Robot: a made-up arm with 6 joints. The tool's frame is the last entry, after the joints.
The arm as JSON. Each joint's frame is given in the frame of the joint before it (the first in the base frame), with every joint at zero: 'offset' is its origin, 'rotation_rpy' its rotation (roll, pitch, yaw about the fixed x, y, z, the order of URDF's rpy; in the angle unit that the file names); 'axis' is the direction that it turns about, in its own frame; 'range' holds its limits. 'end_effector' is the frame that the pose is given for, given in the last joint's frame.
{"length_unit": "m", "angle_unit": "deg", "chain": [
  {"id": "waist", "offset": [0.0, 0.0, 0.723], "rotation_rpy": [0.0, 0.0, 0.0], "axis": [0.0, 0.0, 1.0], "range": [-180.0, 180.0]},
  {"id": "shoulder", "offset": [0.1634, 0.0, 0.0], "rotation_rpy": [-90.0, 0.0, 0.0], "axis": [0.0, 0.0, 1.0], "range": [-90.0, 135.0]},
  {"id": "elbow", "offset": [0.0, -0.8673, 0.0], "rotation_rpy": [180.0, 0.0, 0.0], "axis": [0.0, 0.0, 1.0], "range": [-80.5, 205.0]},
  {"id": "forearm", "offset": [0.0, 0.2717, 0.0], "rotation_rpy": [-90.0, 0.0, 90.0], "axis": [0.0, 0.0, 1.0], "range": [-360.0, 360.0]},
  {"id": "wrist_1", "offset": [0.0, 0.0, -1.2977], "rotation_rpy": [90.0, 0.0, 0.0], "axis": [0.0, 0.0, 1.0], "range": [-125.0, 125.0]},
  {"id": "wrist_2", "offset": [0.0, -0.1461, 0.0], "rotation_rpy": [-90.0, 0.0, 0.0], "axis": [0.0, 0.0, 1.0], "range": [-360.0, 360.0]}
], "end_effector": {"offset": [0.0, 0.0, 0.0], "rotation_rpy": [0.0, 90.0, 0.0]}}
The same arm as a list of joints. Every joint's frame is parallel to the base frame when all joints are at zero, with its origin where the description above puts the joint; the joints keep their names.
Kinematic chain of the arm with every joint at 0, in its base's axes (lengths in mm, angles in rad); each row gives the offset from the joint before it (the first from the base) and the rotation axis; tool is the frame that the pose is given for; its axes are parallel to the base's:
waist: xyz 0 0 723 axis +z
shoulder: xyz 163.4 0 0 axis +y
elbow: xyz 0 0 867.3 axis -y
forearm: xyz 0 0 271.7 axis -x
wrist_1: xyz 1297.7 0 0 axis -y
wrist_2: xyz 146.1 0 0 axis -x
tool: xyz 0 0 0
Joint limits (rad, base to tool): -3.1416..3.1416 -1.5708..2.3562 -1.405..3.5779 -6.2832..6.2832 -2.1817..2.1817 -6.2832..6.2832

